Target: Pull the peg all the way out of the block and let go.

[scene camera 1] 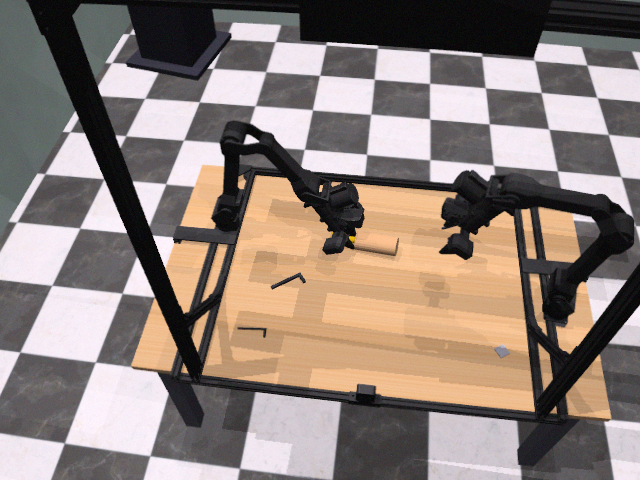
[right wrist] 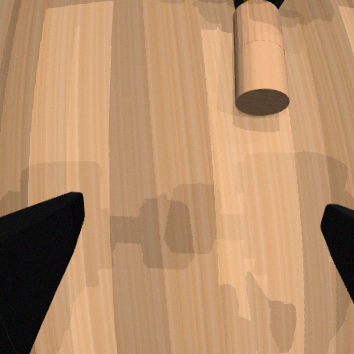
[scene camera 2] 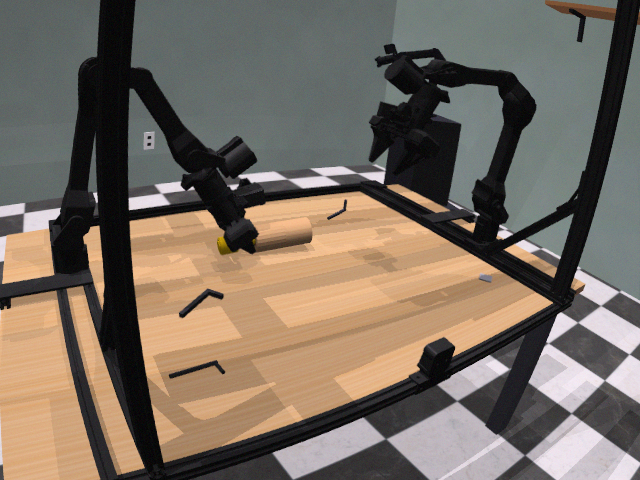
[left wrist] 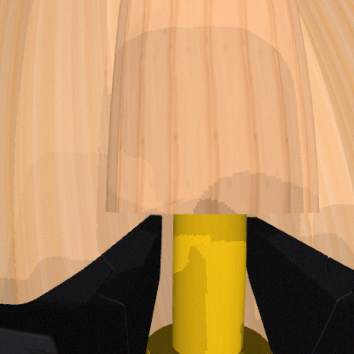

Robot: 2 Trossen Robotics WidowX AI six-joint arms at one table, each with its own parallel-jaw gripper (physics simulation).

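Places are measured from the left arm's base along level axes (x ahead, y left, z up), in metres.
Pixels of known places: left gripper, fingertip midpoint: (scene camera 1: 355, 244) (scene camera 2: 251, 249) (left wrist: 202, 227); right gripper, fingertip midpoint: (scene camera 1: 442, 239) (right wrist: 207, 211) (scene camera 2: 381, 167); left arm's base at its link origin: (scene camera 1: 227, 225) (scene camera 2: 71, 269); right arm's base at its link origin: (scene camera 1: 555, 311) (scene camera 2: 484, 238).
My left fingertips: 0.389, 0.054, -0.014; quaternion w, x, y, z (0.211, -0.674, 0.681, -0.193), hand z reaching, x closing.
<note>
Ahead of a thing's pixels: the offset from my left fingertips to its middle, as dx, dy, dz.
The yellow peg {-0.010, +0.000, +0.020} (scene camera 1: 351, 238) (scene camera 2: 222, 245) (left wrist: 210, 290) has a thick head and a thinner shaft, which enters the near end of the wooden cylindrical block {+0.063, +0.001, +0.029} (scene camera 1: 377, 244) (scene camera 2: 284, 234) (left wrist: 210, 110) (right wrist: 261, 65). The block lies on its side, low at the table; whether its peg end is slightly raised I cannot tell. My left gripper (scene camera 1: 343, 241) (scene camera 2: 248, 242) (left wrist: 202, 227) is shut on the peg's shaft, its fingertips close to the block's end face. My right gripper (scene camera 1: 444, 238) (scene camera 2: 384, 165) (right wrist: 207, 211) is open and empty, above the table beyond the block's far end.
Two black L-shaped keys {-0.145, -0.192, -0.001} (scene camera 1: 285, 281) {-0.188, -0.367, -0.002} (scene camera 1: 252, 328) (scene camera 2: 194, 302) (scene camera 2: 193, 369) lie on the table at the left. A third key {+0.275, +0.167, +0.011} (scene camera 2: 337, 213) shows behind the block in scene camera 2. A small grey plate {+0.462, -0.226, -0.003} (scene camera 1: 501, 351) (scene camera 2: 484, 277) lies at the right. Black rails (scene camera 1: 289, 391) edge the table.
</note>
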